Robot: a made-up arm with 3 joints. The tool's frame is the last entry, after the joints.
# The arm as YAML. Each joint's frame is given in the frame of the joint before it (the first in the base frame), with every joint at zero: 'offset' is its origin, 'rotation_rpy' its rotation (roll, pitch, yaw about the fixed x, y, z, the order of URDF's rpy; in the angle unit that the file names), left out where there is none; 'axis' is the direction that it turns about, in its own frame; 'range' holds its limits. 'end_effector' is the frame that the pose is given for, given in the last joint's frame.
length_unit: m
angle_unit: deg
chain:
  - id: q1
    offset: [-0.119, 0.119, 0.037]
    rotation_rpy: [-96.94, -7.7, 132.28]
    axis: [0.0, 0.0, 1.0]
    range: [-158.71, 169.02]
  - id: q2
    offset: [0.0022, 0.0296, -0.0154]
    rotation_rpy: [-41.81, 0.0, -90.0]
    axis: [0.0, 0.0, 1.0]
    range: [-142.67, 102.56]
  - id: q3
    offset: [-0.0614, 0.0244, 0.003]
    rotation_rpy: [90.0, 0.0, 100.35]
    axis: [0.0, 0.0, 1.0]
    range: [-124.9, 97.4]
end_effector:
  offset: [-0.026, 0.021, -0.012]
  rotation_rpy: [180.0, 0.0, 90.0]
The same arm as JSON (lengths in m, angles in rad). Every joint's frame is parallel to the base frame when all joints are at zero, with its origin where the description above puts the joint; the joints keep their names.
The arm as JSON. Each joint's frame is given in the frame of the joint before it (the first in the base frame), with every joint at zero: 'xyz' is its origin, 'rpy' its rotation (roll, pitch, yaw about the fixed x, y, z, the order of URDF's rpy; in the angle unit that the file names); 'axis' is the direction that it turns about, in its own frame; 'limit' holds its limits. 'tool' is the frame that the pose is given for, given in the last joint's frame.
{"units": {"length": "m", "angle": "rad"}, "joints": [{"name": "q1", "type": "revolute", "origin": {"xyz": [-0.119, 0.119, 0.037], "rpy": [0.0, 0.0, 0.0]}, "axis": [-0.745347, -0.655841, -0.119708], "limit": {"lower": -2.77, "upper": 2.95}}, {"name": "q2", "type": "revolute", "origin": {"xyz": [0.01, 0.017, -0.027], "rpy": [0.0, 0.0, 0.0]}, "axis": [-1.0, 0.0, 0.0001], "limit": {"lower": -2.4901, "upper": 1.79}}, {"name": "q3", "type": "revolute", "origin": {"xyz": [-0.003, 0.035, -0.056], "rpy": [0.0, 0.0, 0.0]}, "axis": [0.0001, 0.0, 1.0], "limit": {"lower": -2.1799, "upper": 1.7}}], "tool": {"origin": {"xyz": [-0.021, -0.026, -0.012], "rpy": [3.1416, -0.0001, -3.1415]}}}
